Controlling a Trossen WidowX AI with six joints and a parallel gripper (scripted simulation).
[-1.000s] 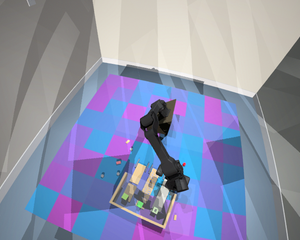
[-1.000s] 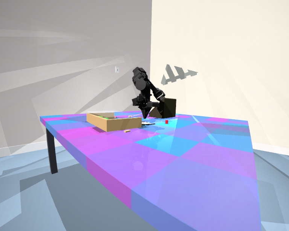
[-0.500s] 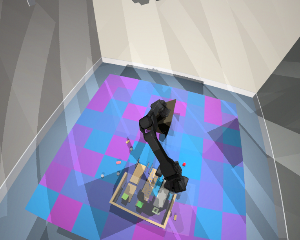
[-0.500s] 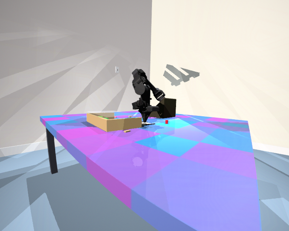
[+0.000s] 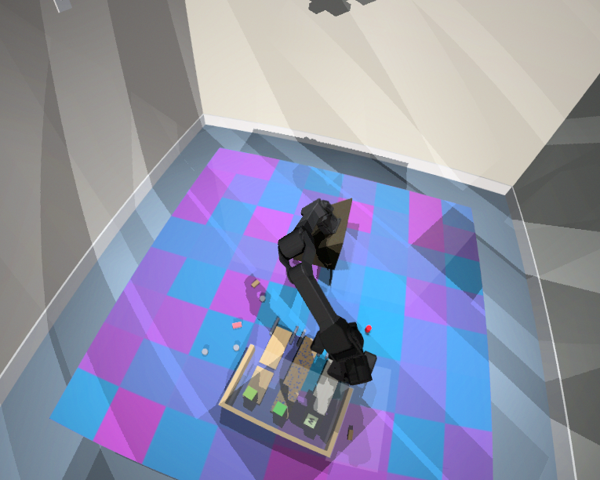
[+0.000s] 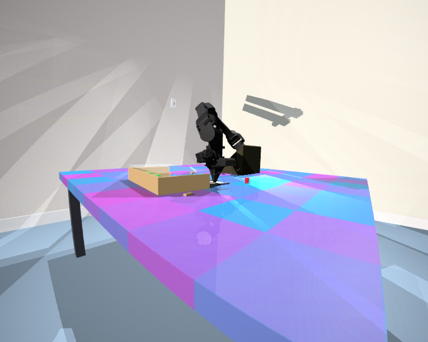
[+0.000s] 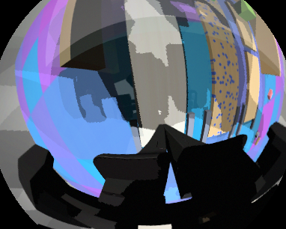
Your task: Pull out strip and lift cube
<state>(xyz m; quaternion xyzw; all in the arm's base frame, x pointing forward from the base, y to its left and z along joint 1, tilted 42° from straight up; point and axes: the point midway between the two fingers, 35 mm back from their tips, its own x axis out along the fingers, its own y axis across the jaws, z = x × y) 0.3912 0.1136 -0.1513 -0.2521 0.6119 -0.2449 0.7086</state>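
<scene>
My gripper tip is 130 mm past the red cylinder and 60 mm to the right of it. Round my gripper tip: pink block 30 mm ahead, 340 mm to the right; then labelled cube 200 mm ahead, 10 mm to the right, 10 mm above; then white strip 90 mm ahead.
</scene>
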